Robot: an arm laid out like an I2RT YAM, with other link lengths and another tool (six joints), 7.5 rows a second.
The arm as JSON. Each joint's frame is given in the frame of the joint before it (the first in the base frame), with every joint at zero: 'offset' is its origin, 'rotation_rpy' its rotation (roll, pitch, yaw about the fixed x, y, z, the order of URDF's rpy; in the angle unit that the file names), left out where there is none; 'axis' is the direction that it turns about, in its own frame. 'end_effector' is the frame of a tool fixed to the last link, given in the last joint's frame.
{
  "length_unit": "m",
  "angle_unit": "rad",
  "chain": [
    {
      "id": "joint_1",
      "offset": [
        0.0,
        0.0,
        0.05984
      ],
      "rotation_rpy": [
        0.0,
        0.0,
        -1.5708
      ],
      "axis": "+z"
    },
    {
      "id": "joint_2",
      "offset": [
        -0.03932,
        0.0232,
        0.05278
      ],
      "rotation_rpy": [
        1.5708,
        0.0,
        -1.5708
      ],
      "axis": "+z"
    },
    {
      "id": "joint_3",
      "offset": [
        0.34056,
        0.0,
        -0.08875
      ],
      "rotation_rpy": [
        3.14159,
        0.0,
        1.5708
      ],
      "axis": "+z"
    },
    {
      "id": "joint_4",
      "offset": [
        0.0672,
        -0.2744,
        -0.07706
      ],
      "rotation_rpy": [
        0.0,
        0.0,
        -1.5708
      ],
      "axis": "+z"
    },
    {
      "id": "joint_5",
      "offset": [
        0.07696,
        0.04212,
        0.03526
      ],
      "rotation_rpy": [
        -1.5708,
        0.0,
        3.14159
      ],
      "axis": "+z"
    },
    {
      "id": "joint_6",
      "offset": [
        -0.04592,
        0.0,
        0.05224
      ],
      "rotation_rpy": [
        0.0,
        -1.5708,
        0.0
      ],
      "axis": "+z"
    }
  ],
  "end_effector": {
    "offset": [
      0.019,
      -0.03,
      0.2
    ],
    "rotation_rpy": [
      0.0,
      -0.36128,
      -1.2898
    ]
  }
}
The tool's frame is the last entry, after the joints.
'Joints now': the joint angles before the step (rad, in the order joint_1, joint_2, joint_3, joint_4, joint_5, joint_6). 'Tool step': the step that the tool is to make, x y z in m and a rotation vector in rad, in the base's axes. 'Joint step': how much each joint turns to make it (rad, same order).
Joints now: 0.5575, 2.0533, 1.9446, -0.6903, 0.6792, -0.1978
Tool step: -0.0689, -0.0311, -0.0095, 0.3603, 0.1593, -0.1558
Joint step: -0.0820, -0.1284, -0.0005, -0.2805, -0.2559, 0.3616
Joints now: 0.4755, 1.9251, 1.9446, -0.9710, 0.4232, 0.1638
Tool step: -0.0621, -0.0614, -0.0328, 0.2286, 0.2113, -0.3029
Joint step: -0.1536, -0.0315, 0.0000, -0.2342, -0.1803, 0.2909
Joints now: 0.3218, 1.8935, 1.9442, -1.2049, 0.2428, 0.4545
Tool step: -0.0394, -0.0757, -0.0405, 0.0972, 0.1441, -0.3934
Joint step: -0.1802, 0.0223, -0.0556, -0.0940, -0.0511, 0.2491
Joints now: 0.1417, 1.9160, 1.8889, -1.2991, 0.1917, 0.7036
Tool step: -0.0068, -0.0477, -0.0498, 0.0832, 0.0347, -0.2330
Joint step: -0.1479, 0.0217, -0.1295, 0.1058, -0.0644, 0.1032
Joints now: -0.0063, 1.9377, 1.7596, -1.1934, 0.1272, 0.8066
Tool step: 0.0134, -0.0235, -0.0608, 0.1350, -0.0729, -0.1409
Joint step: -0.1239, 0.0037, -0.2065, 0.2708, -0.1320, 0.0485
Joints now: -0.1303, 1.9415, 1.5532, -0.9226, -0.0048, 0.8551
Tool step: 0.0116, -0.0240, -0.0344, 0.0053, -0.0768, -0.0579
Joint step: -0.0550, 0.0002, -0.1384, 0.2137, -0.0157, 0.0079
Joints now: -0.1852, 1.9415, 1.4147, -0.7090, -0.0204, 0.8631
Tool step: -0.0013, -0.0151, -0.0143, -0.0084, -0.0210, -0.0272
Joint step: -0.0294, 0.0001, -0.0587, 0.0810, 0.0031, -0.0035
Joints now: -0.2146, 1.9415, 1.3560, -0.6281, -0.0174, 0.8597
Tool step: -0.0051, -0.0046, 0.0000, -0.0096, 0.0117, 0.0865
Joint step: -0.0168, -0.0024, -0.0009, -0.0138, -0.0243, -0.1011
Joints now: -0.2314, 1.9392, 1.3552, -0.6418, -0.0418, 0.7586
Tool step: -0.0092, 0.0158, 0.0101, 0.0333, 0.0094, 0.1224
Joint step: -0.0001, -0.0260, 0.0038, -0.0547, -0.0686, -0.1062
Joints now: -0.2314, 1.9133, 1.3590, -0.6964, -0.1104, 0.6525
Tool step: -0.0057, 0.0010, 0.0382, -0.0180, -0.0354, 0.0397
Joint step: -0.0001, -0.0761, 0.0270, -0.0691, -0.0043, -0.0409
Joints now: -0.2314, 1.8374, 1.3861, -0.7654, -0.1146, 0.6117
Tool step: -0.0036, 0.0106, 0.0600, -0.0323, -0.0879, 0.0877
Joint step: 0.0171, -0.1172, 0.0407, -0.0736, -0.0161, -0.0703
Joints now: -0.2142, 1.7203, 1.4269, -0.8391, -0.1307, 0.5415
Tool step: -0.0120, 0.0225, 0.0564, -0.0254, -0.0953, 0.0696
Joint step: 0.0424, -0.1301, 0.0176, -0.0530, -0.0068, -0.0274
